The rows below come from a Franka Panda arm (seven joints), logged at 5 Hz.
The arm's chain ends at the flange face. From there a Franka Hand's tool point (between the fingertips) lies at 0.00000 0.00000 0.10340 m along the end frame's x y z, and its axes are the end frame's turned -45 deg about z.
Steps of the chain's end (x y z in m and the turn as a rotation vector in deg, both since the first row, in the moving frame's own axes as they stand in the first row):
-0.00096 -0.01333 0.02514 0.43 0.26 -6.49
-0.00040 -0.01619 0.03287 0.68 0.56 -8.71
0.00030 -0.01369 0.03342 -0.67 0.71 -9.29
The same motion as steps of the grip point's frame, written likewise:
0.00961 -0.01037 0.02514 0.12 0.49 -6.49
0.01273 -0.01200 0.03286 0.08 0.88 -8.71
0.01009 -0.00772 0.03341 -0.98 0.03 -9.29

